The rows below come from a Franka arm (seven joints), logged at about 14 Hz.
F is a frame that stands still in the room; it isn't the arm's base.
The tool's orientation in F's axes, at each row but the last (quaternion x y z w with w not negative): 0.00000, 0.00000, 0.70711, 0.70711; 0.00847, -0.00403, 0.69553, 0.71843; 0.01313, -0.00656, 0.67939, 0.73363; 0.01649, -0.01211, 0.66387, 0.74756; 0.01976, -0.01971, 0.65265, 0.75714; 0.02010, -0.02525, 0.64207, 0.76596; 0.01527, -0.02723, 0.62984, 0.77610; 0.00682, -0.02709, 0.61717, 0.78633; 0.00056, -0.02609, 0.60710, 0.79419
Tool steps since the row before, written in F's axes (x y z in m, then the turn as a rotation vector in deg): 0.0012, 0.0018, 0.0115, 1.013, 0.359, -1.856; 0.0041, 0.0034, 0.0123, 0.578, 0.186, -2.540; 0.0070, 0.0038, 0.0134, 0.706, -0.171, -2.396; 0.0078, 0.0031, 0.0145, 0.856, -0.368, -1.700; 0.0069, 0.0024, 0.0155, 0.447, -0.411, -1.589; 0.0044, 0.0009, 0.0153, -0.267, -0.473, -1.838; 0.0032, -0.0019, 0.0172, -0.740, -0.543, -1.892; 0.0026, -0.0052, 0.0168, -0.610, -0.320, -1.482; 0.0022, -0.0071, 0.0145, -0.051, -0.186, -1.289
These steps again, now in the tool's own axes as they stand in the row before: 0.0018, -0.0012, 0.0115, 0.359, -1.013, -1.856; 0.0037, -0.0039, 0.0123, 0.160, -0.588, -2.539; 0.0047, -0.0065, 0.0133, -0.182, -0.742, -2.384; 0.0046, -0.0073, 0.0144, -0.332, -0.908, -1.680; 0.0042, -0.0064, 0.0153, -0.428, -0.509, -1.565; 0.0026, -0.0042, 0.0152, -0.630, 0.183, -1.801; -0.0001, -0.0037, 0.0172, -0.799, 0.632, -1.840; -0.0036, -0.0041, 0.0169, -0.530, 0.550, -1.445; -0.0057, -0.0044, 0.0146, -0.247, 0.040, -1.279
